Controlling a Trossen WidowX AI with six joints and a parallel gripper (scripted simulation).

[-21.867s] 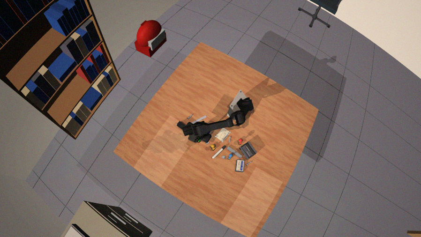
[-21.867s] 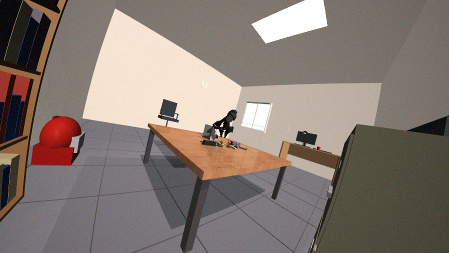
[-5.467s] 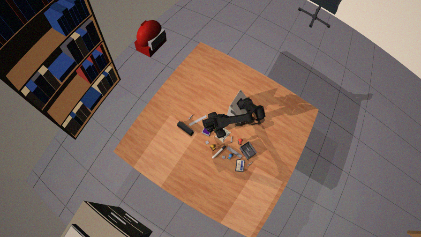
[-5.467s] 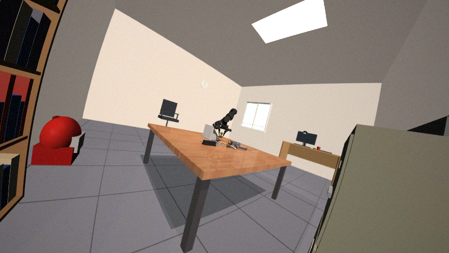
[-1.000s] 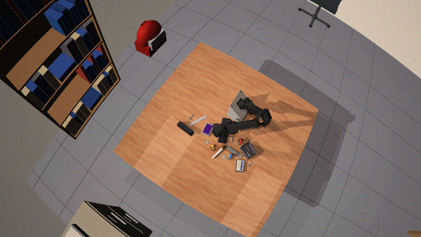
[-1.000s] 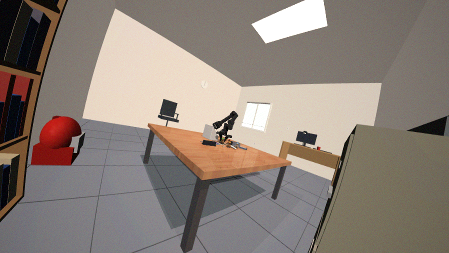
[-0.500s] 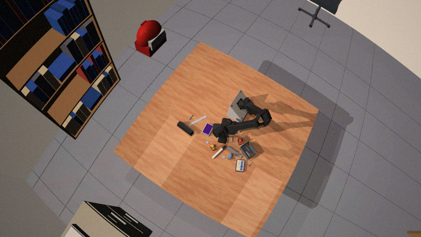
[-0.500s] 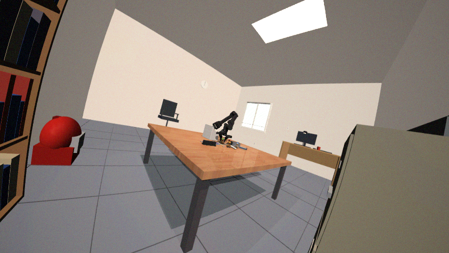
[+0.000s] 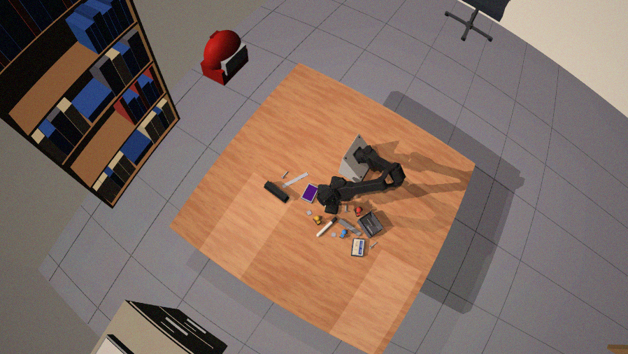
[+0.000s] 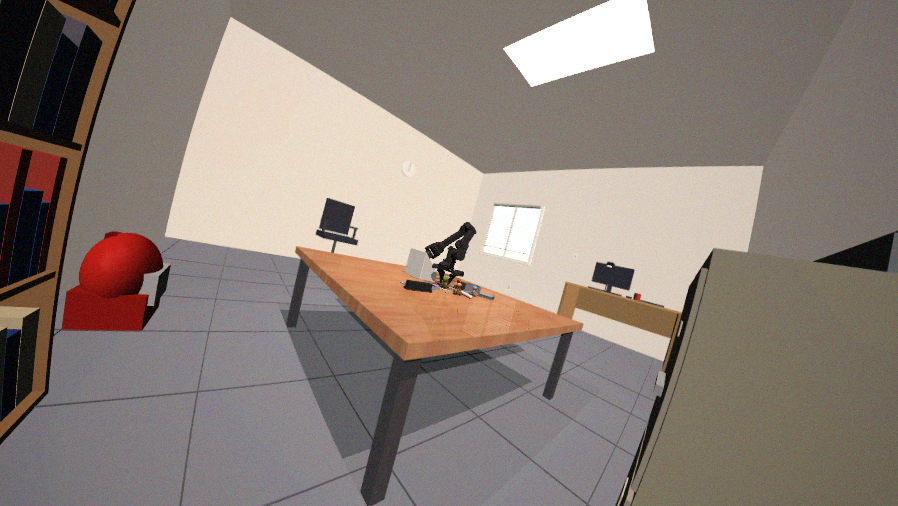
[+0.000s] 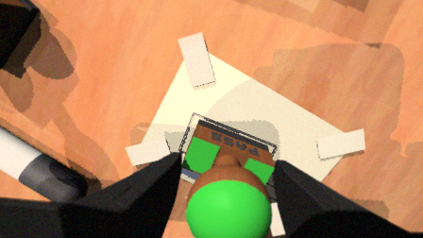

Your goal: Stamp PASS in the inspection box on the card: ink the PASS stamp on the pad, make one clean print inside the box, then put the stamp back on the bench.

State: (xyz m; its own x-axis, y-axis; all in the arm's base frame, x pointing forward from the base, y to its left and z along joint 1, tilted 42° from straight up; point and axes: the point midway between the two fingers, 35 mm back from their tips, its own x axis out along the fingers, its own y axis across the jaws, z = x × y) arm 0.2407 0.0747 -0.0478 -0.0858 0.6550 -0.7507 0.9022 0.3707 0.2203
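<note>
The cream card is 1 cm behind my gripper tip and 2 cm below it. Round my gripper tip: purple ink pad 3 cm ahead, 12 cm to the right, 2 cm below; then yellow stamp 13 cm ahead; then white marker 11 cm ahead, 6 cm to the left, 1 cm below.
</note>
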